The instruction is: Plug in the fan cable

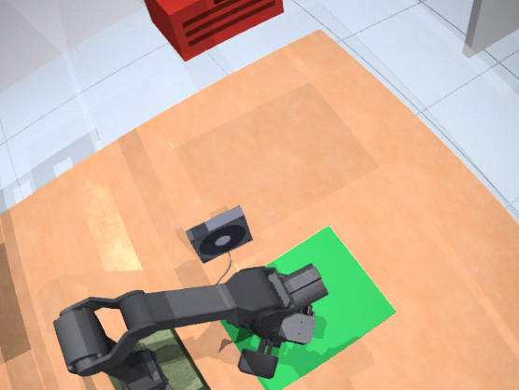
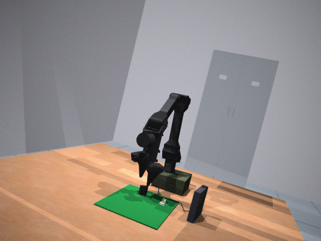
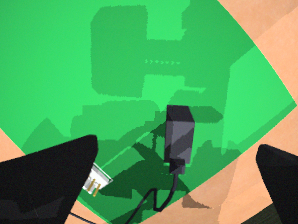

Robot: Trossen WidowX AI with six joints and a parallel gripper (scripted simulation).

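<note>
Right now the black fan plug is 1 cm behind my gripper tip, 1 cm to the left of it and 4 cm below it. From my gripper tip the other things lie so: dark fan (5 cm ahead, 23 cm to the left); white four-pin header (2 cm ahead, 10 cm to the left, 6 cm below); green board (8 cm ahead, 2 cm to the left, 8 cm below).
</note>
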